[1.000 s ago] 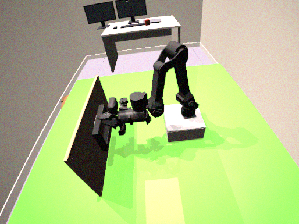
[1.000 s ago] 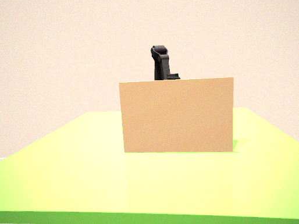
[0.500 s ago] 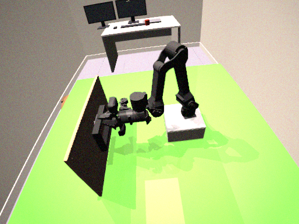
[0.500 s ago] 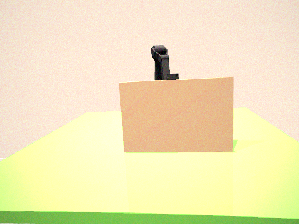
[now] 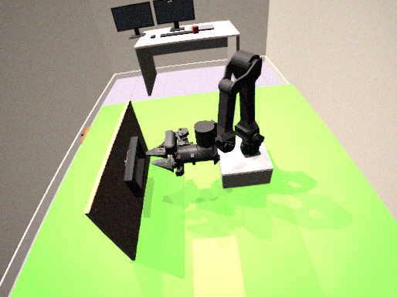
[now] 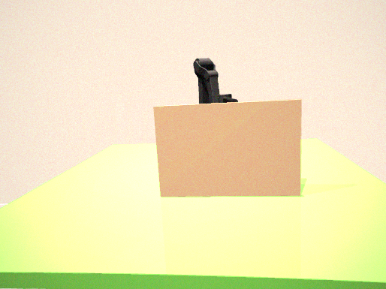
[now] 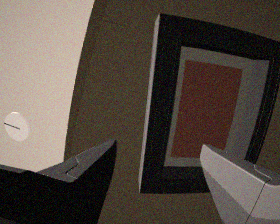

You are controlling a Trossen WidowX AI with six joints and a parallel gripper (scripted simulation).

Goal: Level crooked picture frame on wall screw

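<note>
Right now the picture frame is 70 mm ahead of my gripper tip, 50 mm below it and 30 mm to the right of it. Also, from my gripper tip: tan wall board (80 mm ahead, 70 mm below, 10 mm to the right).
</note>
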